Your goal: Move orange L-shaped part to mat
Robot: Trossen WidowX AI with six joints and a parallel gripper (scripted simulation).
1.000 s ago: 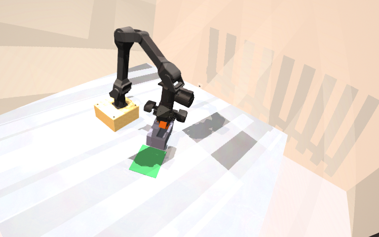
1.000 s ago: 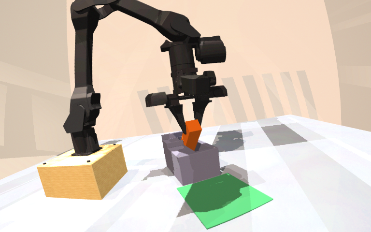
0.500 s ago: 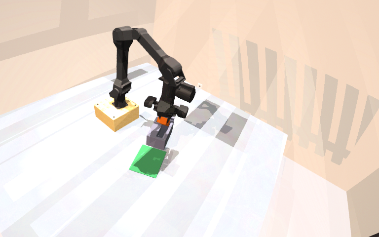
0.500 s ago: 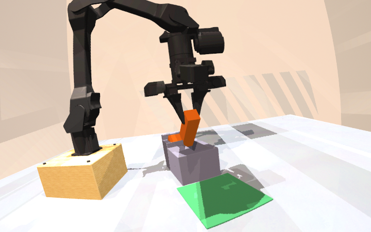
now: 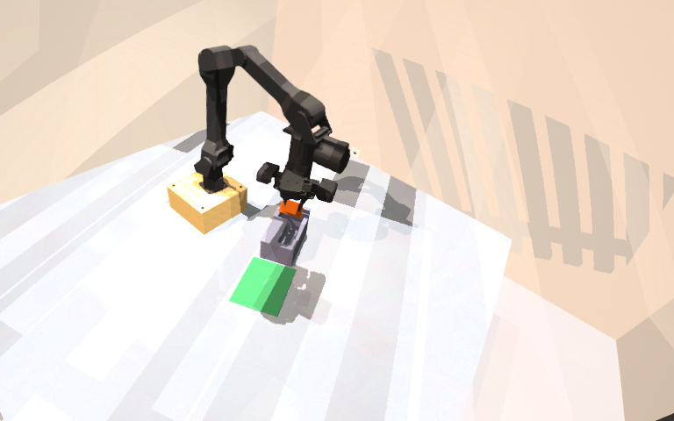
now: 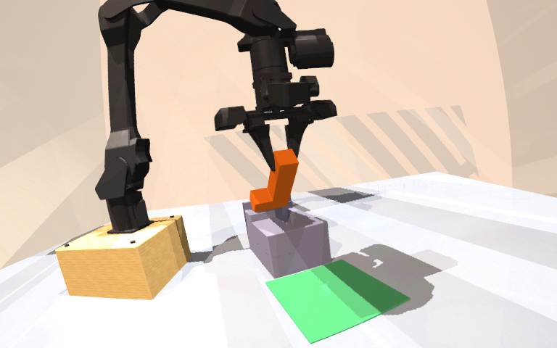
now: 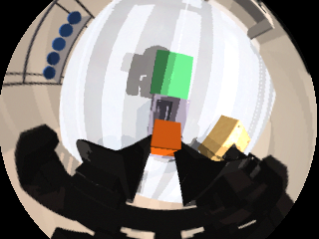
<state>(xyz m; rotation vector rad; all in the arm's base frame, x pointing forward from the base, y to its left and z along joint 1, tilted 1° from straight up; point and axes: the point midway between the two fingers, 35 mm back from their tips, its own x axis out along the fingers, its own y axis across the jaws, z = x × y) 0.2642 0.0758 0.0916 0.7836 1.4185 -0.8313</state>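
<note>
Now: the green mat 6 cm ahead of my gripper tip, 13 cm to the right of it and 16 cm below it. The rest, counted from my gripper tip: orange L-shaped part (3 cm behind, 2 cm to the left, 3 cm below).
</note>
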